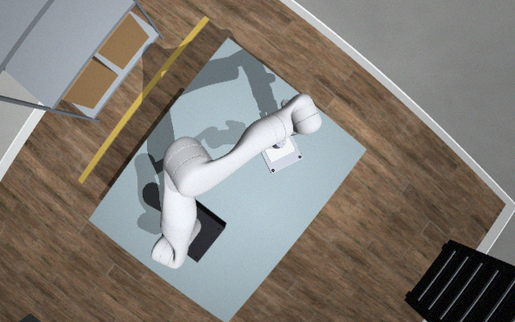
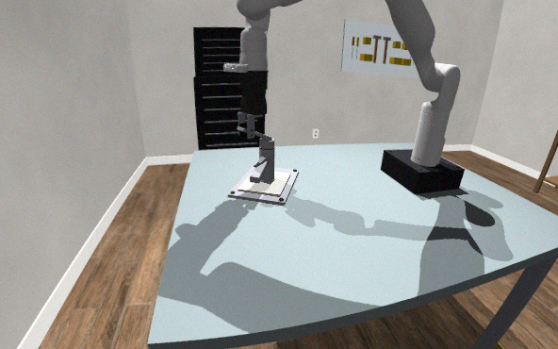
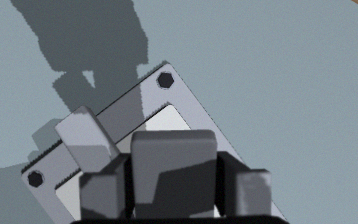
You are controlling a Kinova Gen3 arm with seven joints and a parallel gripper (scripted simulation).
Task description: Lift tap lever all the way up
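My gripper is now 30 mm past the lever, 10 mm to the left of it and 10 mm above it. From my hand the other things lie so: base plate (180 mm below, 60 mm behind, 40 mm to the right).
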